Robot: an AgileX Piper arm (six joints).
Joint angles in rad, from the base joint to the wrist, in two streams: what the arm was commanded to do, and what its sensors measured. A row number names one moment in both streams.
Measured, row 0: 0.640, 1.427, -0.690, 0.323, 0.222, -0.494
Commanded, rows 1 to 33: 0.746, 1.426, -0.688, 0.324, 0.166, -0.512; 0.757, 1.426, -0.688, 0.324, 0.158, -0.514; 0.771, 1.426, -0.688, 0.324, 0.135, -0.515; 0.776, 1.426, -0.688, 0.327, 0.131, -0.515; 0.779, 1.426, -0.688, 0.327, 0.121, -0.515; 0.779, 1.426, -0.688, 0.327, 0.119, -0.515; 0.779, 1.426, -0.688, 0.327, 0.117, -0.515; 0.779, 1.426, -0.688, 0.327, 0.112, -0.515; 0.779, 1.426, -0.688, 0.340, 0.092, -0.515; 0.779, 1.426, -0.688, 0.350, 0.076, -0.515; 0.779, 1.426, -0.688, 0.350, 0.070, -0.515; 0.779, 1.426, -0.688, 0.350, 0.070, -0.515; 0.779, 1.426, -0.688, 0.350, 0.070, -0.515; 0.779, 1.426, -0.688, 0.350, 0.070, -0.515; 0.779, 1.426, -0.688, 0.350, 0.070, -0.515; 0.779, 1.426, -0.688, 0.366, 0.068, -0.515; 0.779, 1.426, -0.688, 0.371, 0.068, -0.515; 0.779, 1.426, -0.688, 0.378, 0.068, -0.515; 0.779, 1.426, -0.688, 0.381, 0.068, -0.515; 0.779, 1.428, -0.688, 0.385, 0.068, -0.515; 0.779, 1.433, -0.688, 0.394, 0.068, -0.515; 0.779, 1.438, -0.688, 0.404, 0.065, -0.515; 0.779, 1.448, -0.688, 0.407, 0.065, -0.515; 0.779, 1.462, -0.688, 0.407, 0.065, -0.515; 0.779, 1.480, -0.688, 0.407, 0.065, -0.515; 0.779, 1.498, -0.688, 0.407, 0.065, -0.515; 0.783, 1.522, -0.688, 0.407, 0.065, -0.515; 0.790, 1.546, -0.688, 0.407, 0.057, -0.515; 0.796, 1.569, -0.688, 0.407, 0.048, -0.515; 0.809, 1.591, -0.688, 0.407, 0.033, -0.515; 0.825, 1.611, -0.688, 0.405, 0.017, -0.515; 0.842, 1.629, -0.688, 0.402, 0.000, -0.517; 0.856, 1.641, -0.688, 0.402, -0.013, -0.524
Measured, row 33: 0.810, 1.589, -0.690, 0.399, 0.050, -0.513
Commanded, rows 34 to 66: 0.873, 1.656, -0.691, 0.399, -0.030, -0.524; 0.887, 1.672, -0.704, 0.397, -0.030, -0.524; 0.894, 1.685, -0.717, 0.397, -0.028, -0.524; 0.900, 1.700, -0.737, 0.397, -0.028, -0.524; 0.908, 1.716, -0.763, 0.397, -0.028, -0.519; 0.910, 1.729, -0.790, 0.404, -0.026, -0.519; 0.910, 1.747, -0.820, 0.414, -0.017, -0.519; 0.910, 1.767, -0.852, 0.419, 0.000, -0.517; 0.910, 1.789, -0.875, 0.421, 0.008, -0.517; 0.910, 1.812, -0.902, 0.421, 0.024, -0.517; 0.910, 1.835, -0.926, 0.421, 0.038, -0.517; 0.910, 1.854, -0.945, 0.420, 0.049, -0.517; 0.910, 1.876, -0.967, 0.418, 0.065, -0.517; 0.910, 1.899, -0.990, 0.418, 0.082, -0.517; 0.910, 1.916, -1.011, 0.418, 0.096, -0.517; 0.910, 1.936, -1.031, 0.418, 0.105, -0.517; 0.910, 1.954, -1.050, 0.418, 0.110, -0.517; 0.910, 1.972, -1.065, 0.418, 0.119, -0.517; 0.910, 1.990, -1.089, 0.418, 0.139, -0.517; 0.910, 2.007, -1.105, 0.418, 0.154, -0.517; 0.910, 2.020, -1.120, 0.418, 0.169, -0.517; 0.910, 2.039, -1.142, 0.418, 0.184, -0.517; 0.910, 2.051, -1.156, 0.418, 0.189, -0.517; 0.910, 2.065, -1.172, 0.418, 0.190, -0.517; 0.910, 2.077, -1.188, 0.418, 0.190, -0.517; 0.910, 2.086, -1.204, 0.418, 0.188, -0.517; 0.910, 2.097, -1.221, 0.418, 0.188, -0.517; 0.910, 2.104, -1.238, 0.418, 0.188, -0.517; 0.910, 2.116, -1.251, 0.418, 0.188, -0.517; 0.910, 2.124, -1.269, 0.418, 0.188, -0.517; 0.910, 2.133, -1.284, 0.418, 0.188, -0.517; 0.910, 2.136, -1.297, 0.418, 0.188, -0.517; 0.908, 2.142, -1.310, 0.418, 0.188, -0.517
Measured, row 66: 0.908, 2.096, -1.269, 0.416, 0.163, -0.516
